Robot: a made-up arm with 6 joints.
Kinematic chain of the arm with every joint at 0, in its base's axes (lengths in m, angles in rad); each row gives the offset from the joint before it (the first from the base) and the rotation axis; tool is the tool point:
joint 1: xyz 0 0 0.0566 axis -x
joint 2: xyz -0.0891 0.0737 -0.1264 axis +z
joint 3: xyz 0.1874 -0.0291 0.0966 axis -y
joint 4: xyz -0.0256 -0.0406 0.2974 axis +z
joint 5: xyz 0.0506 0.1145 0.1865 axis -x
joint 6: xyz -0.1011 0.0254 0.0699 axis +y
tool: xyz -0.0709 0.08 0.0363
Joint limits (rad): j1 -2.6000..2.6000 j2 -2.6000..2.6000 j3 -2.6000..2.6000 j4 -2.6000..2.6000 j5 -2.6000..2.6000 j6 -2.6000..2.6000
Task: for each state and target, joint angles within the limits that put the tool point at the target. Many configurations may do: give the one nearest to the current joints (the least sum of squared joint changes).
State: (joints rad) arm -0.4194 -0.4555 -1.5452 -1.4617 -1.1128 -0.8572
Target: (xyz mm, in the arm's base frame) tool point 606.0 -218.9 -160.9
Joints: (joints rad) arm -0.4594 -0.5722 -1.5376 -1.4293 -1.1168 -0.9656
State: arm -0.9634 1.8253 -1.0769 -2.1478 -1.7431 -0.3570
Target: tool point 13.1 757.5 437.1
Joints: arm -0.4959 1.4299 -1.4193 -2.2558 -1.6053 -0.4260
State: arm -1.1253 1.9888 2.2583 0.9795 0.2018 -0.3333
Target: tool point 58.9 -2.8 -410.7
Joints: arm -0.4853 1.8843 1.7594 0.9712 0.0069 -0.1886
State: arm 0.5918 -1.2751 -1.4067 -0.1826 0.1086 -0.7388
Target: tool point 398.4 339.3 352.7
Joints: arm 1.1801 -0.7157 -0.8868 -0.0260 0.0297 -0.6173
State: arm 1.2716 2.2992 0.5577 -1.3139 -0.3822 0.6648
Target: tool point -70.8 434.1 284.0
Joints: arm 1.4880 2.0200 0.8771 -1.1085 -0.2660 0.4649
